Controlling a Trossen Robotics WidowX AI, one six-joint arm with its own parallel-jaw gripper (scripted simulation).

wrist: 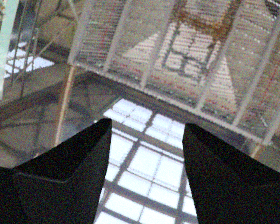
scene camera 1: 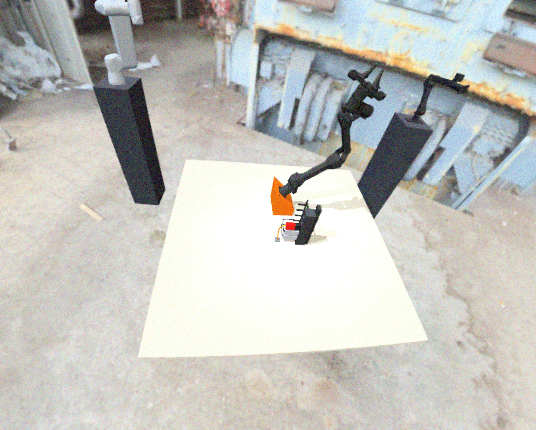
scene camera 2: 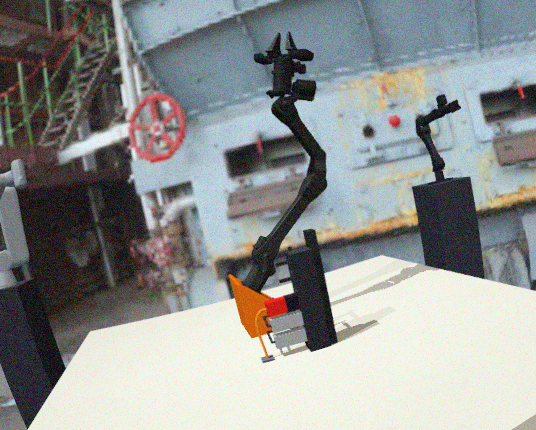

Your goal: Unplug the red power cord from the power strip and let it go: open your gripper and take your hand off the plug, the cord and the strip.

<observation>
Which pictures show my gripper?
The wrist view, scene camera 1 and scene camera 2: all of them.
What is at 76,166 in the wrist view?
My gripper.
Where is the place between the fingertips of my gripper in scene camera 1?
380,66
</observation>
